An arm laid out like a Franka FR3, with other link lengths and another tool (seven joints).
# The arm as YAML. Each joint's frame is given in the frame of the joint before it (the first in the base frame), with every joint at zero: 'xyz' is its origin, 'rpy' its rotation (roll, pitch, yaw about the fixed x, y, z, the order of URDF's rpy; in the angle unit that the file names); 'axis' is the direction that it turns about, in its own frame. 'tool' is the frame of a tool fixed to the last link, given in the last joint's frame.
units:
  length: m
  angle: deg
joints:
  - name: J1
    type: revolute
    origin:
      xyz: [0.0, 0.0, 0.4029]
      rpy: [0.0, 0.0, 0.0]
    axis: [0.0, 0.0, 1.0]
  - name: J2
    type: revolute
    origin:
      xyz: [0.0, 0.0, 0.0]
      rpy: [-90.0, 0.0, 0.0]
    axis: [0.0, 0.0, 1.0]
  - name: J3
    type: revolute
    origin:
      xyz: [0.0, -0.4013, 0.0]
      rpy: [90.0, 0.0, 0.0]
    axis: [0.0, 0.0, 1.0]
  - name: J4
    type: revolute
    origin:
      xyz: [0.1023, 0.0, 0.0]
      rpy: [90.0, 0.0, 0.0]
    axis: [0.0, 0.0, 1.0]
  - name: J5
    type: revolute
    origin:
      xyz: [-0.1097, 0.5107, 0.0]
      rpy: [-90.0, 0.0, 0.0]
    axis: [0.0, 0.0, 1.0]
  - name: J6
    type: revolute
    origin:
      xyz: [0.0, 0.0, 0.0]
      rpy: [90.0, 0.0, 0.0]
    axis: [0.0, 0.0, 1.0]
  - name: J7
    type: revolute
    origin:
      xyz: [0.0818, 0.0, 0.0]
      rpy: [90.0, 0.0, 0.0]
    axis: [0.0, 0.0, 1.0]
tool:
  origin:
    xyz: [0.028, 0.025, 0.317]
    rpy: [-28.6, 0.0, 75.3]
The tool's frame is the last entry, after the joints.
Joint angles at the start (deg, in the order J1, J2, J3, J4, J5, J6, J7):
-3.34, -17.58, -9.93, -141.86, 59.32, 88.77, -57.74
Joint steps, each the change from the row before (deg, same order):
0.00, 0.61, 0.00, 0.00, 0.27, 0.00, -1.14
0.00, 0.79, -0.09, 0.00, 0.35, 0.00, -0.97
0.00, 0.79, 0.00, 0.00, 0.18, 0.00, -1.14
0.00, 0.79, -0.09, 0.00, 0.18, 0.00, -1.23
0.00, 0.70, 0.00, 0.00, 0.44, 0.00, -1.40
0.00, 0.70, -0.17, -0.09, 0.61, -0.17, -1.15
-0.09, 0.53, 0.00, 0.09, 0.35, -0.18, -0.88
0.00, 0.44, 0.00, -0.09, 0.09, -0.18, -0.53
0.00, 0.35, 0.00, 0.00, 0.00, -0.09, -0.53
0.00, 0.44, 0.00, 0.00, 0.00, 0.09, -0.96
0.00, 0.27, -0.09, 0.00, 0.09, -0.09, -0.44
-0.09, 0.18, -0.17, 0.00, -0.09, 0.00, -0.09
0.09, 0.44, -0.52, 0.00, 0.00, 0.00, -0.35
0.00, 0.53, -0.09, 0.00, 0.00, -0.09, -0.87
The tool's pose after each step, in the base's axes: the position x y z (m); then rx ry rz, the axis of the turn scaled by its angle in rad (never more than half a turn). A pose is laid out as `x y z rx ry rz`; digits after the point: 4 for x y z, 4 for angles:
0.5168 0.1690 0.4384 -2.2665 0.6860 0.9737
0.5189 0.1690 0.4335 -2.2612 0.6787 0.9717
0.5202 0.1696 0.4279 -2.2610 0.6676 0.9686
0.5216 0.1693 0.4223 -2.2602 0.6567 0.9632
0.5236 0.1704 0.4187 -2.2580 0.6420 0.9519
0.5253 0.1706 0.4154 -2.2473 0.6318 0.9463
0.5270 0.1708 0.4138 -2.2430 0.6220 0.9401
0.5260 0.1717 0.4103 -2.2402 0.6151 0.9441
0.5258 0.1721 0.4078 -2.2408 0.6085 0.9437
0.5264 0.1720 0.4041 -2.2446 0.5995 0.9357
0.5267 0.1717 0.4026 -2.2426 0.5953 0.9338
0.5271 0.1692 0.4008 -2.2407 0.5995 0.9344
0.5284 0.1654 0.3974 -2.2349 0.6045 0.9341
0.5283 0.1650 0.3935 -2.2353 0.5959 0.9310

